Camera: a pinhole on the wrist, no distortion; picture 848 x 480 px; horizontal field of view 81.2 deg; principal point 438.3 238.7 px. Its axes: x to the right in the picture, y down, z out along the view. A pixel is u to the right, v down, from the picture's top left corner.
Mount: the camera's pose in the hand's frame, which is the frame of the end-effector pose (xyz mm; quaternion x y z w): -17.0 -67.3 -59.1 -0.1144 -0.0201 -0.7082 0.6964
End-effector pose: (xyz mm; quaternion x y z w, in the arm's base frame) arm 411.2 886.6 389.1 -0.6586 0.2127 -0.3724 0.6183
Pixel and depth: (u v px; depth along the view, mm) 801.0 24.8 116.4
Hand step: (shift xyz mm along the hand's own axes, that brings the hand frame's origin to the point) -51.6 -127.8 77.0
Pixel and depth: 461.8 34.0 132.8
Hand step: -53.7 -46.9 78.5
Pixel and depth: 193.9 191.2 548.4
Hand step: 5.4 303.2 429.9
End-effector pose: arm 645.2 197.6 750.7 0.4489 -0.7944 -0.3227 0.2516
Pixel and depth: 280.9 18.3 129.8
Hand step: -56.7 -0.7 66.9
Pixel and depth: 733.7 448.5 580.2
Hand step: 303.3 -305.7 539.1
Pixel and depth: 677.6 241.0 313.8
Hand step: 25.9 -157.4 274.9
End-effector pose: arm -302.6 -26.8 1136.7 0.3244 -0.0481 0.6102 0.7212
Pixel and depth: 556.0 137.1 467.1
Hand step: -49.9 -85.9 429.1
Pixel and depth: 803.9 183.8 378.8
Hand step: -9.0 -269.8 368.2
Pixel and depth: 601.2 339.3 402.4
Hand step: 117.5 -124.2 346.9
